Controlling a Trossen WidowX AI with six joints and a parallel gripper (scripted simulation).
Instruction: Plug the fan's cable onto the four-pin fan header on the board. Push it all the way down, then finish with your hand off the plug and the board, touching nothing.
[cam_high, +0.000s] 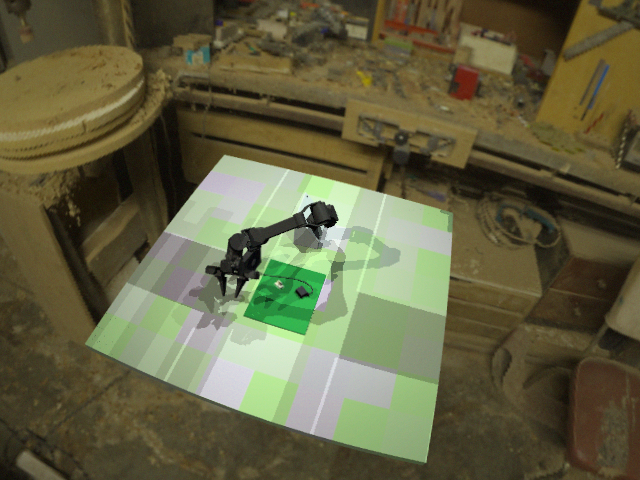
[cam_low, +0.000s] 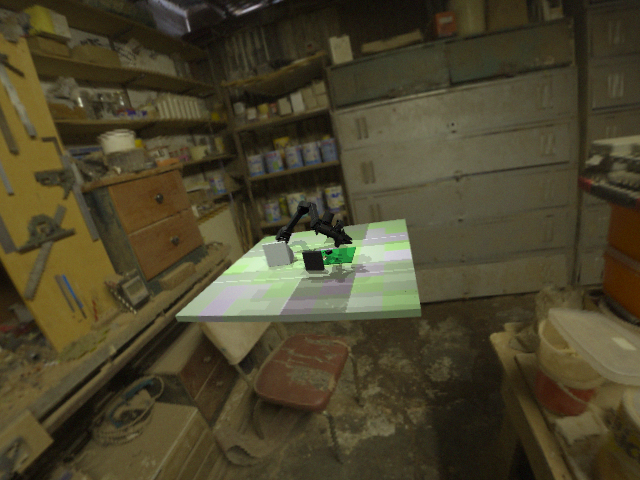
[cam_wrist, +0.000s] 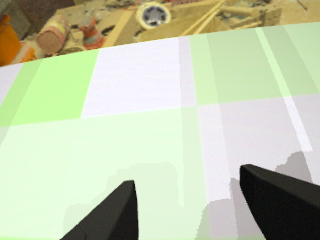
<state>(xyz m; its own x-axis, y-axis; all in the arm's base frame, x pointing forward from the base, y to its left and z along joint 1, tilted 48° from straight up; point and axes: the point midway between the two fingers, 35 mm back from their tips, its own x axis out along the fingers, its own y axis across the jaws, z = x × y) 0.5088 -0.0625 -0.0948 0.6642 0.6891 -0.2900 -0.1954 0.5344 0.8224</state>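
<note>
The fan plug is 230 mm behind my gripper tip, 190 mm to the left of it and 130 mm below it. From my gripper tip the other things lie so: black fan (250 mm behind, 40 mm to the right, 90 mm below); then green board (200 mm behind, 140 mm to the left, 160 mm below); then white four-pin header (230 mm behind, 90 mm to the left, 150 mm below).
</note>
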